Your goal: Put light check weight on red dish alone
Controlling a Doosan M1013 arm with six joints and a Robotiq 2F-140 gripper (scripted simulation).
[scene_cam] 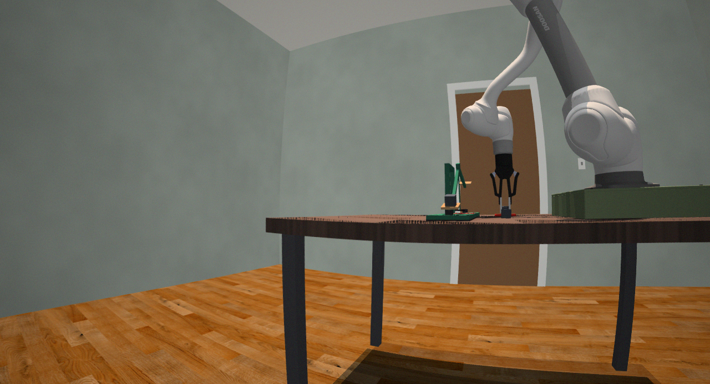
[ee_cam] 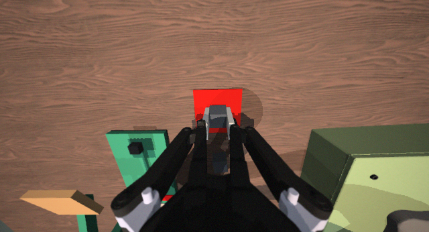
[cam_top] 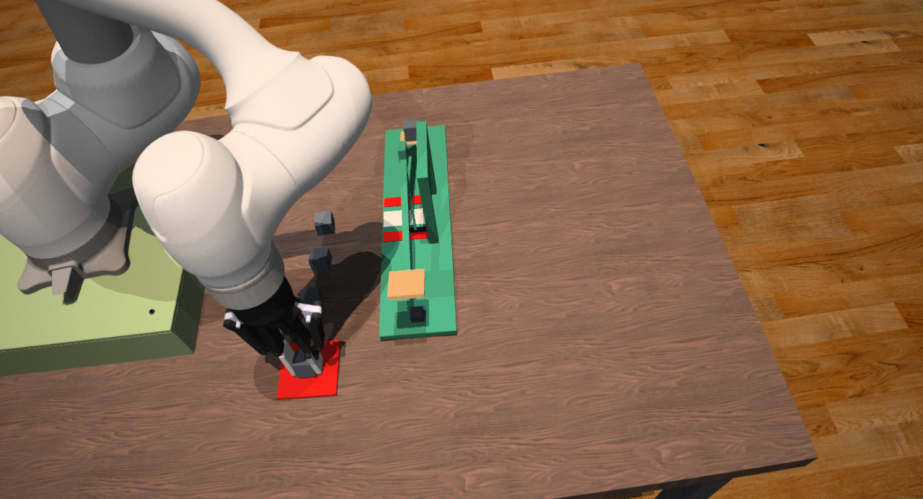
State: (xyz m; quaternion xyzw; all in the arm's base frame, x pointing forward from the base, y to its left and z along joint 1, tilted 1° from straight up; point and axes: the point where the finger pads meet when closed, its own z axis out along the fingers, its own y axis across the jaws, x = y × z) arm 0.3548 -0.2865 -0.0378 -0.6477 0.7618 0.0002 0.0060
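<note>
The flat red dish lies 4 cm below my hand. Also, from my hand: green rocker balance 21 cm ahead, 23 cm to the left, 5 cm above.
</note>
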